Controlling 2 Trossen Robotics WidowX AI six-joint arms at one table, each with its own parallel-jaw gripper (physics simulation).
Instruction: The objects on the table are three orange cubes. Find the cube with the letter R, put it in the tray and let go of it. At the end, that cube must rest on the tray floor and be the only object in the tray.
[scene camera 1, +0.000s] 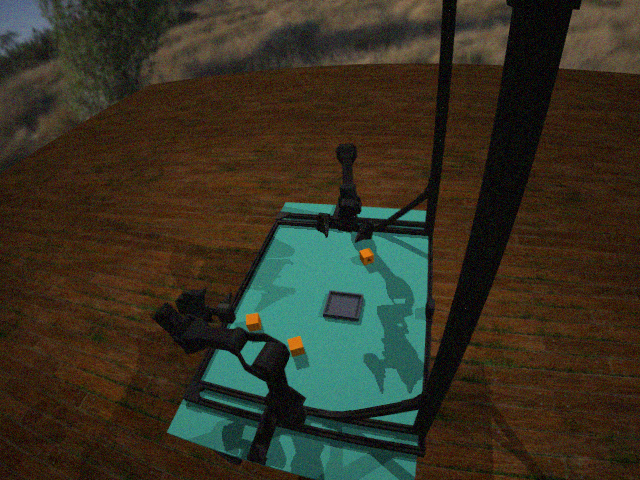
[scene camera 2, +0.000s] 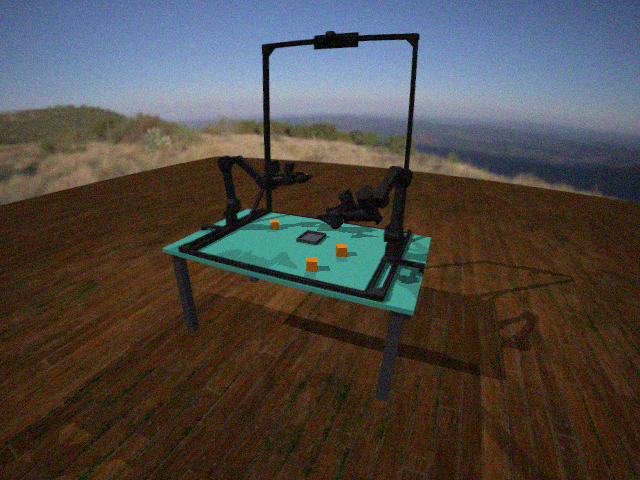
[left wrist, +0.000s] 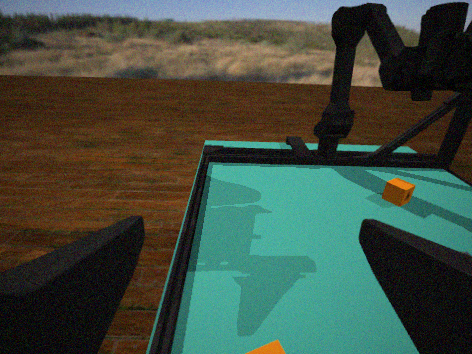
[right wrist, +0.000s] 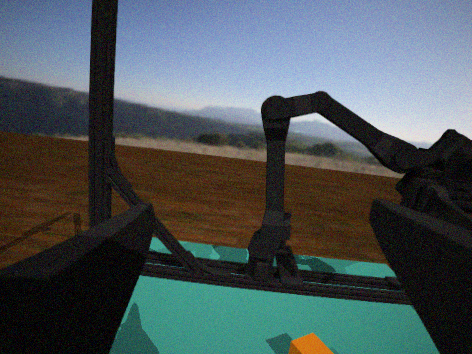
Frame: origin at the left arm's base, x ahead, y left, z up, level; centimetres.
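Seen in the pictures: left gripper, between the fingertips: (scene camera 1: 218, 290) (scene camera 2: 321, 213) (left wrist: 253, 227); right gripper, between the fingertips: (scene camera 1: 340, 238) (scene camera 2: 309, 176) (right wrist: 262, 211); left arm's base, origin of its link: (scene camera 1: 295, 416) (scene camera 2: 393, 254) (right wrist: 258, 273); right arm's base, origin of its link: (scene camera 2: 232, 225) (left wrist: 325, 154).
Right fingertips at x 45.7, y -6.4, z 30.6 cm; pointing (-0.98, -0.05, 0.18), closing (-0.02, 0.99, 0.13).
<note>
Pixels of each thing's middle, then the offset from my right fingertips to it.
- orange cube, middle of its body: (left wrist: 398, 191) (scene camera 1: 366, 256) (scene camera 2: 274, 224) dx +23.3, dy -4.1, dz -30.2 cm
- second cube, middle of its body: (scene camera 1: 253, 322) (scene camera 2: 311, 264) dx -16.1, dy +31.5, dz -30.2 cm
- third cube, middle of its body: (scene camera 1: 296, 346) (scene camera 2: 341, 250) dx -22.6, dy +12.9, dz -30.2 cm
- dark square tray, middle of its body: (scene camera 1: 343, 305) (scene camera 2: 311, 237) dx -1.9, dy +0.8, dz -31.6 cm
An orange cube (scene camera 1: 366, 256) (scene camera 2: 275, 224) (left wrist: 398, 192) near the right arm shows a dark mark on one side; I cannot read it. A second cube (scene camera 1: 253, 321) (scene camera 2: 311, 264) lies near the side rail. A third cube (scene camera 1: 295, 346) (scene camera 2: 341, 250) is nearer the left arm's base. No letter is readable on these two. The dark square tray (scene camera 1: 342, 305) (scene camera 2: 311, 237) is empty. My left gripper (scene camera 1: 210, 301) (scene camera 2: 330, 220) (left wrist: 253, 227) is open and empty, above the table near the second cube. My right gripper (scene camera 1: 343, 229) (scene camera 2: 305, 177) is open and empty, high above the table.
Black rails (scene camera 1: 258, 263) (scene camera 2: 279, 277) border the turquoise table. A tall black frame (scene camera 1: 439, 129) (scene camera 2: 266, 103) (right wrist: 102, 115) rises at one long side. The arms' dark shadows fall across the table. Part of a cube (right wrist: 311, 345) shows at the bottom of the right wrist view.
</note>
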